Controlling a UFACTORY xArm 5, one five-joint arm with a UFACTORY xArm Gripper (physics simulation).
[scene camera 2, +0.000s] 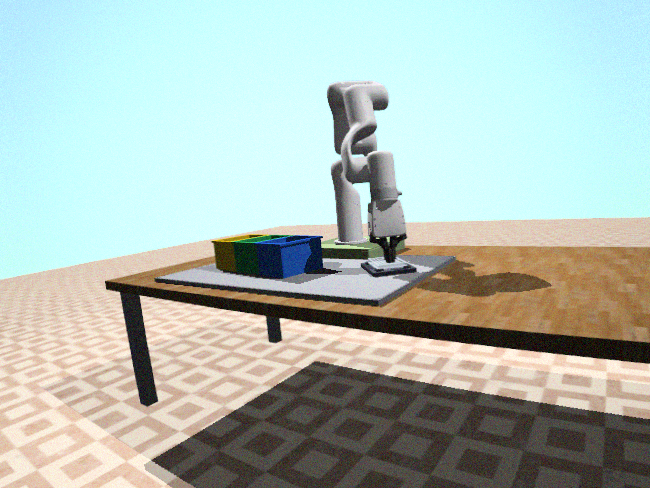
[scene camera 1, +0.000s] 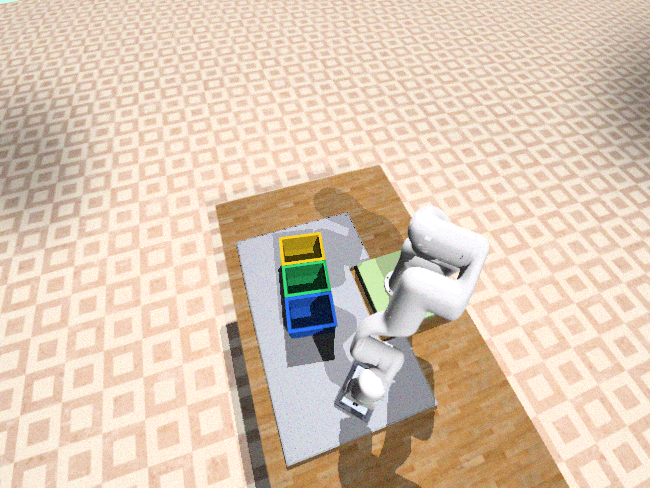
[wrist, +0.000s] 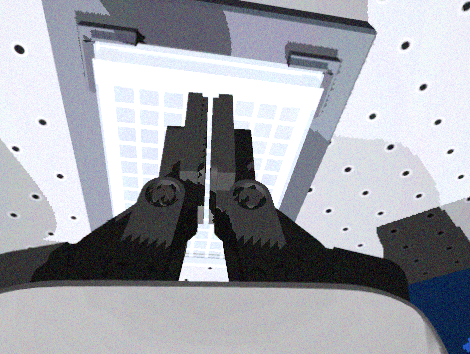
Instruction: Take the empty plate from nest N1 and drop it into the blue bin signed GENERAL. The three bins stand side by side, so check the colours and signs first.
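Places are measured from the arm's base along level axes (x down, y right, z back), in millimetres.
Where they show: gripper, between the fingertips: (scene camera 2: 390, 262) (wrist: 209, 123); arm's base, origin of its link: (scene camera 2: 350, 242).
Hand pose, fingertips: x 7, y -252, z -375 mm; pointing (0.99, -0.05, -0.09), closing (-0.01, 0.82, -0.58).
Each offset is from my fingertips to the centre of the thing. Level surfaces: height alone.
The clear-white welled plate @[dx +8, dy +21, dz +36 mm] (scene camera 1: 346, 403) (scene camera 2: 378, 265) (wrist: 140, 125) lies flat in a dark grey nest @[dx +18, dy +21, dz +37 mm] (scene camera 1: 362, 417) (scene camera 2: 391, 273) (wrist: 347, 65). My gripper (scene camera 2: 391, 260) (wrist: 209, 123) is shut, its black fingers almost together with no part of the plate between them. The fingers are over the middle of the plate, low at its top; whether the tips touch it I cannot tell. In scene camera 1 the arm hides the fingers. The blue bin @[dx -23, dy +438, dz +59 mm] (scene camera 1: 310, 329) (scene camera 2: 301, 258) (wrist: 440, 300) stands at the near end of the bin row. No sign is readable, and no N1 label shows.
The green bin (scene camera 1: 306, 278) (scene camera 2: 245, 258) stands between the blue bin and the yellow bin (scene camera 1: 301, 249) (scene camera 2: 224, 254). All stand on a grey perforated board @[dx +27 mm] (scene camera 1: 273, 399) (scene camera 2: 336, 287) on the wooden table @[dx +39 mm] (scene camera 1: 472, 399) (scene camera 2: 577, 294). The arm's pale green base (scene camera 1: 371, 281) (scene camera 2: 343, 252) is beside the board.
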